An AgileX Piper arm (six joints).
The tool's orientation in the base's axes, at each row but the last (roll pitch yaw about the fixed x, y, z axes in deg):
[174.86 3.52 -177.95]
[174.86 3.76 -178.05]
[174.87 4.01 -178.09]
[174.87 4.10 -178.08]
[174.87 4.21 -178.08]
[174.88 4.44 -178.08]
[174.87 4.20 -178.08]
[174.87 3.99 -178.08]
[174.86 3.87 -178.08]
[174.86 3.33 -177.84]
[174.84 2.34 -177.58]
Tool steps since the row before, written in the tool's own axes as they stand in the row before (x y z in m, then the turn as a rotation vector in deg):
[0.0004 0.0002 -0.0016 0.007 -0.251 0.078]
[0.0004 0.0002 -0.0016 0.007 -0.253 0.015]
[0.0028 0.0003 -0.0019 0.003 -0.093 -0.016]
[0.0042 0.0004 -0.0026 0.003 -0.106 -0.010]
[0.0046 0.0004 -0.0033 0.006 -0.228 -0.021]
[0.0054 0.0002 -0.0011 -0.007 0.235 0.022]
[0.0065 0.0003 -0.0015 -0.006 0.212 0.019]
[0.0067 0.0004 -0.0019 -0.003 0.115 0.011]
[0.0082 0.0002 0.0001 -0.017 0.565 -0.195]
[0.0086 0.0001 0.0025 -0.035 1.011 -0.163]
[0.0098 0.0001 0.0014 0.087 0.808 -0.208]
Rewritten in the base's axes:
[-0.0005 0.0000 0.0016 0.008 -0.243 -0.100]
[-0.0005 0.0000 0.0016 0.004 -0.251 -0.038]
[-0.0029 0.0000 0.0017 0.000 -0.094 0.007]
[-0.0044 0.0000 0.0023 0.001 -0.107 0.000]
[-0.0048 -0.0001 0.0030 0.002 -0.229 0.000]
[-0.0055 -0.0001 0.0007 -0.001 0.236 0.000]
[-0.0066 -0.0001 0.0010 -0.001 0.213 0.000]
[-0.0068 0.0000 0.0015 -0.001 0.116 0.000]
[-0.0082 -0.0001 -0.0006 -0.018 0.545 0.245]
[-0.0084 0.0000 -0.0030 -0.017 0.992 0.255]
[-0.0097 -0.0002 -0.0018 -0.131 0.781 0.276]

